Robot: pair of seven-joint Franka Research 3 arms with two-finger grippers.
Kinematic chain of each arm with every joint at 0, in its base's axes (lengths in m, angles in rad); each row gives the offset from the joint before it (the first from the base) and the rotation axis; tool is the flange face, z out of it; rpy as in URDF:
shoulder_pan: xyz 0 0 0.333 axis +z
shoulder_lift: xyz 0 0 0 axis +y
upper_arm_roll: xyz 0 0 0.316 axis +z
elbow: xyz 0.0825 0 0 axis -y
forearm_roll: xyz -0.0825 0 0.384 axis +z
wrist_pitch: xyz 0 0 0 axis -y
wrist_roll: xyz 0.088 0 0 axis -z
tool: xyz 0 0 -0.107 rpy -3.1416 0 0
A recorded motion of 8 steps. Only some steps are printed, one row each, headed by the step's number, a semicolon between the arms.
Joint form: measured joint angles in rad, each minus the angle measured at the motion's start. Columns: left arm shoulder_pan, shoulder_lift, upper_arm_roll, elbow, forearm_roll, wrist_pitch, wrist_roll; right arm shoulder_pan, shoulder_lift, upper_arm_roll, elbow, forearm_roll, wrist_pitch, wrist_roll.
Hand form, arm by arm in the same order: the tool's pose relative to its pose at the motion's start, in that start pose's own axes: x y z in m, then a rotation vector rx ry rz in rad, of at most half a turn. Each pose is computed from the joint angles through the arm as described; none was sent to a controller.
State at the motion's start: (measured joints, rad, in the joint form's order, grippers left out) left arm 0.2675 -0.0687 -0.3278 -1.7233 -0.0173 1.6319 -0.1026; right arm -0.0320 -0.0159 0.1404 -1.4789 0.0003 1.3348 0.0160
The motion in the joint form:
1: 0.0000 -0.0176 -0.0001 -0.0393 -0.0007 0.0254 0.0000; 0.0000 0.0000 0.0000 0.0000 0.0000 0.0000 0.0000
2: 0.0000 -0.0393 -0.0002 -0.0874 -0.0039 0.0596 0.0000; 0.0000 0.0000 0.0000 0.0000 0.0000 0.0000 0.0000
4: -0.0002 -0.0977 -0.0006 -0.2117 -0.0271 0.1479 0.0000; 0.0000 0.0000 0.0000 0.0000 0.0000 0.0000 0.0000
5: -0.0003 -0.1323 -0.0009 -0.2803 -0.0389 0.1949 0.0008; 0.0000 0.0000 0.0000 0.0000 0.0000 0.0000 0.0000
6: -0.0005 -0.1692 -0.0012 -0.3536 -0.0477 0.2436 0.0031; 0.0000 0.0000 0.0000 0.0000 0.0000 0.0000 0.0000
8: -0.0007 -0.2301 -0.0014 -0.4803 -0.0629 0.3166 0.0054; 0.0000 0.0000 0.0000 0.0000 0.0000 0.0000 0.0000
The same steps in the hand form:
1: -0.0039 0.0007 0.0078 0.0047 0.0033 -0.0009; 0.0000 0.0000 0.0000 0.0000 0.0000 0.0000
2: -0.0088 0.0017 0.0170 0.0078 0.0103 -0.0024; 0.0000 0.0000 0.0000 0.0000 0.0000 0.0000
4: -0.0233 0.0045 0.0407 0.0020 0.0294 -0.0104; 0.0000 0.0000 0.0000 0.0000 0.0000 0.0000
5: -0.0327 0.0052 0.0533 0.0008 0.0407 -0.0154; 0.0000 0.0000 0.0000 0.0000 0.0000 0.0000
6: -0.0434 0.0050 0.0673 0.0037 0.0517 -0.0196; 0.0000 0.0000 0.0000 0.0000 0.0000 0.0000
8: -0.0637 0.0026 0.0945 0.0095 0.0572 -0.0313; 0.0000 0.0000 0.0000 0.0000 0.0000 0.0000

